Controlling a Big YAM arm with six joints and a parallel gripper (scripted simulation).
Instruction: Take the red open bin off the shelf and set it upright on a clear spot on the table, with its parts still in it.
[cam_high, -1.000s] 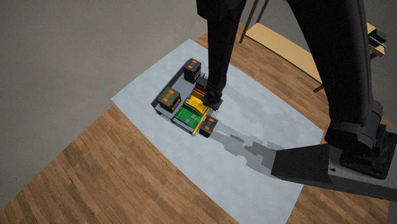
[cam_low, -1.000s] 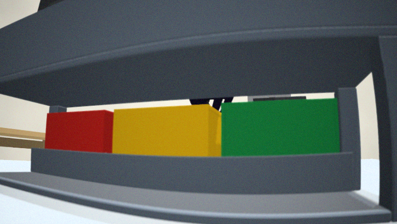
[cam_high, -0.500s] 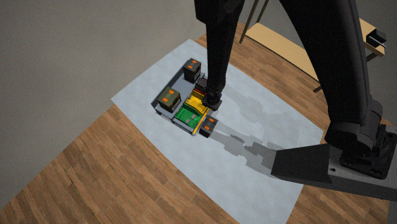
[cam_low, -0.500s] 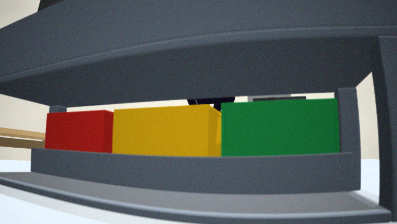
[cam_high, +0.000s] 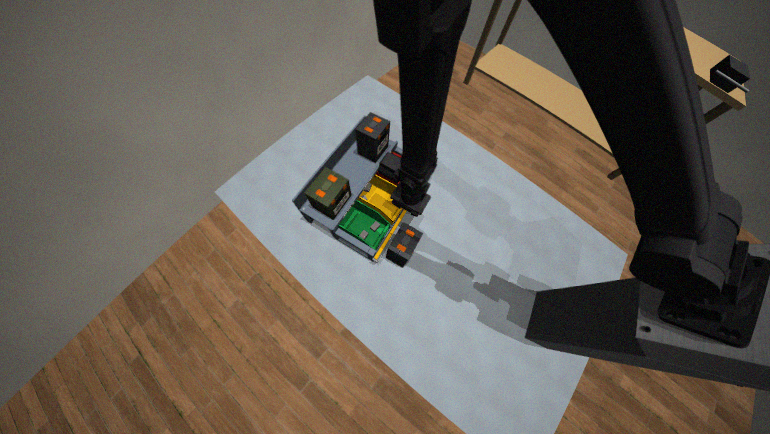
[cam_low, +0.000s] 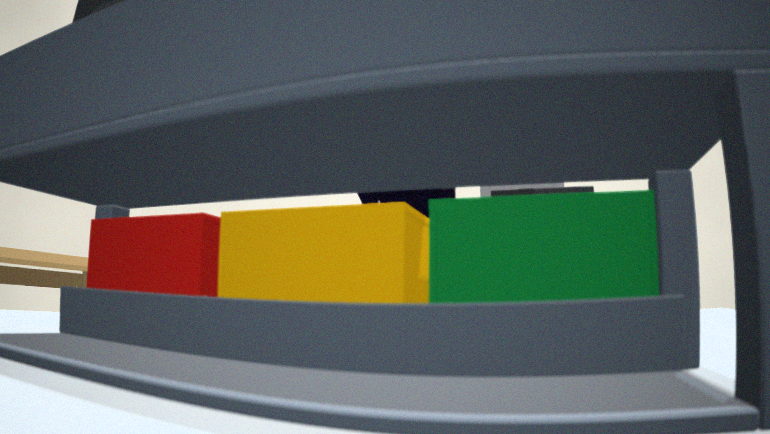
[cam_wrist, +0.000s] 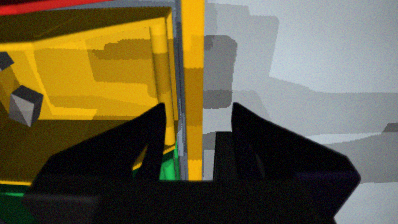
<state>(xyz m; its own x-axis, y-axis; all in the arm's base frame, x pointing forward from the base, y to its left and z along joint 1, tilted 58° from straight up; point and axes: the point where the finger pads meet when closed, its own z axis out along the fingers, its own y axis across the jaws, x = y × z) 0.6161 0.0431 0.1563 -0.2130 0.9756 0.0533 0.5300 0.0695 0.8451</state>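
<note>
Right now my hand is 1 cm above the thin yellow rod. Also, from my hand: green bin: 14 cm to the left, 6 cm ahead, 2 cm below; then yellow bin: 10 cm ahead, 4 cm to the left, 2 cm below; then red open bin: 14 cm ahead, 6 cm to the right, 2 cm below.
</note>
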